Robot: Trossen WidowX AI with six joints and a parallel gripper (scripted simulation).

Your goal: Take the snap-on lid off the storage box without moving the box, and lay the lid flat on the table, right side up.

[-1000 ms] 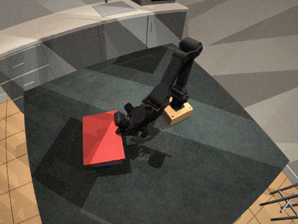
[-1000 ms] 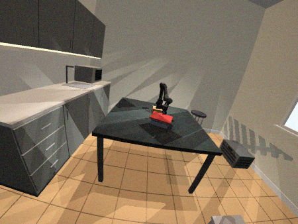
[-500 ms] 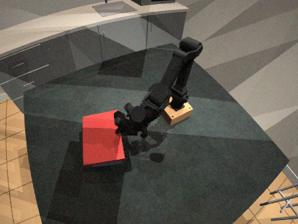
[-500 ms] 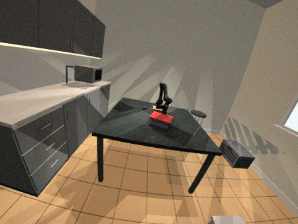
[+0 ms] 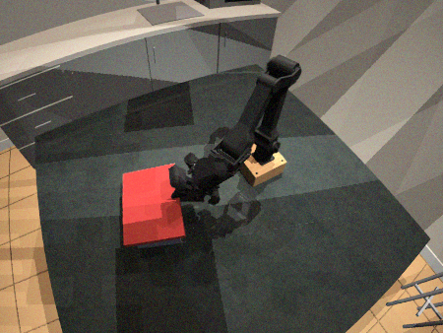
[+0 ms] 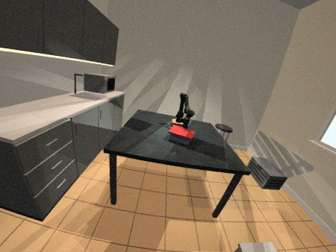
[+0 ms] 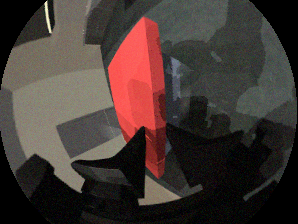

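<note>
My gripper tip is 70 mm short of the lid and 30 mm to the left of it. From my gripper tip the other things lie so: storage box (70 mm ahead, 30 mm to the right, 50 mm below).
</note>
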